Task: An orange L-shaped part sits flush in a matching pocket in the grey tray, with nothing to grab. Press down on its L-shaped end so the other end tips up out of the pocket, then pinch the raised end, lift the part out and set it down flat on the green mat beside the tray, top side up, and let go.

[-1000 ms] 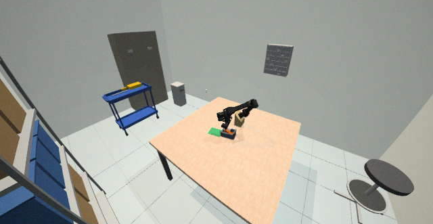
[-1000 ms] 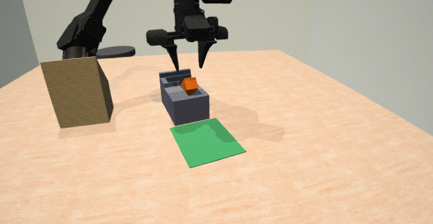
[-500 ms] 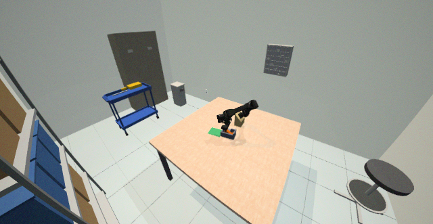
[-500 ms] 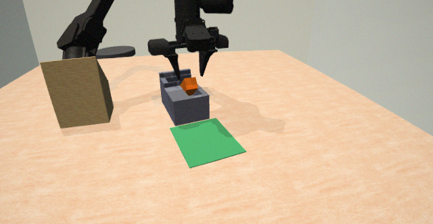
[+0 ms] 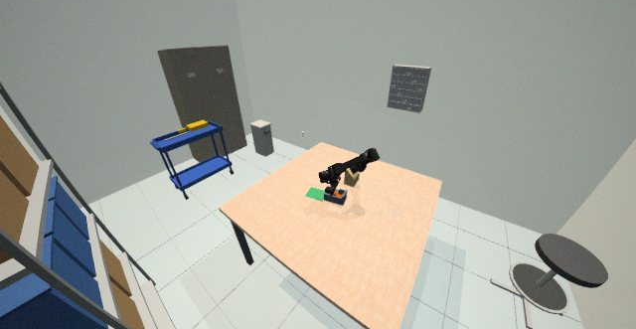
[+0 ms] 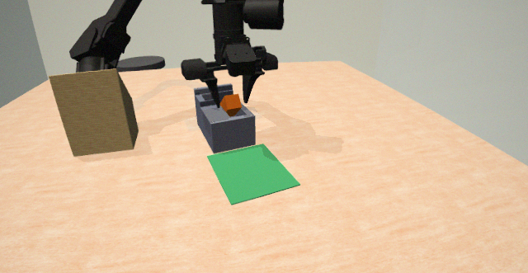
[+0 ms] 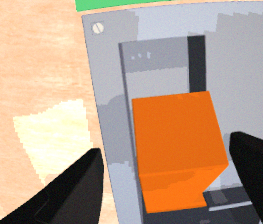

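Right now the orange L-shaped part is 3 cm behind my gripper tip, 3 cm to the left of it and 3 cm below it. From my gripper tip the other things lie so: green mat (2 cm ahead, 14 cm to the right, 9 cm below).
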